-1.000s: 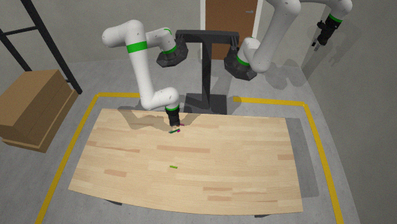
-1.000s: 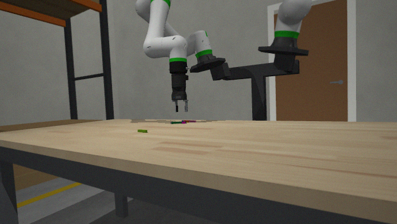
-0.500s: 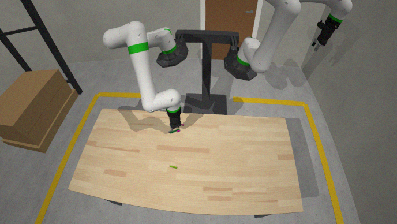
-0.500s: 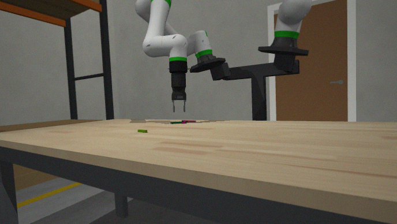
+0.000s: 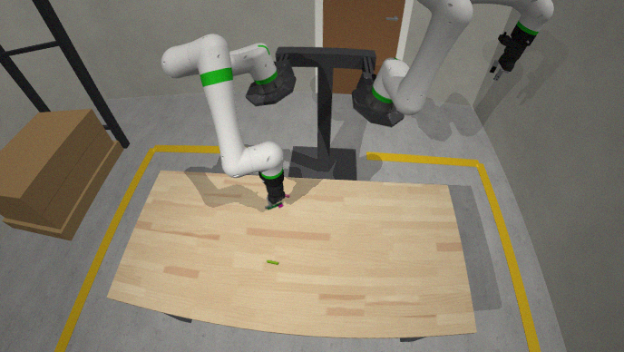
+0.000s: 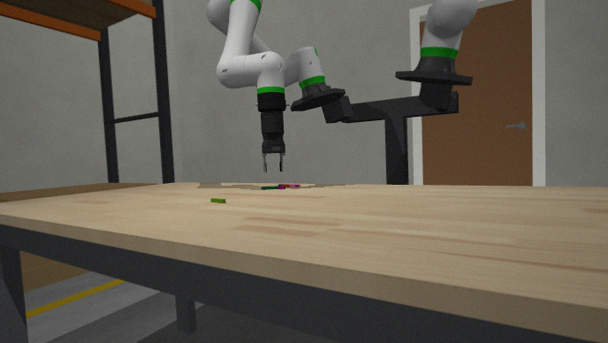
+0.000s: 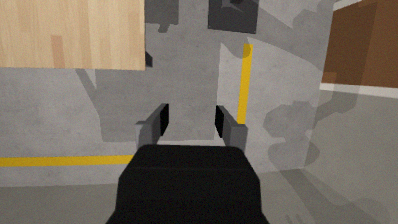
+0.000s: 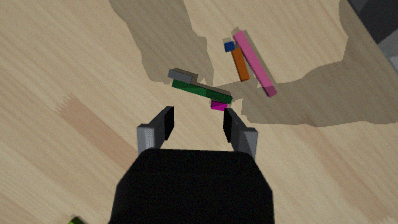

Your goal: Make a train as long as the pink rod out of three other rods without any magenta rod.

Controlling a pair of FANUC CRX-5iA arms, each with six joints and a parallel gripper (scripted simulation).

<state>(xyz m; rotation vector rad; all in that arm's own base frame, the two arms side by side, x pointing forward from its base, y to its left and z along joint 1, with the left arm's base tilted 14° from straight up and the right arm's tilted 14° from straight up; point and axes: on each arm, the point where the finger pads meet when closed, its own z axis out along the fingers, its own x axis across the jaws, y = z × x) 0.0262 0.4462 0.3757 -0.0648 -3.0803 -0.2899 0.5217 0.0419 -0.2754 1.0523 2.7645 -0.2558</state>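
Observation:
Right now the green rod is 7 cm below my right hand, 1 cm to the right of it and 1 cm behind it. Also, from my right hand: magenta rod 7 cm below, 2 cm behind, 1 cm to the left; grey rod 7 cm below, 5 cm to the right; orange rod 7 cm below, 7 cm behind, 2 cm to the right.

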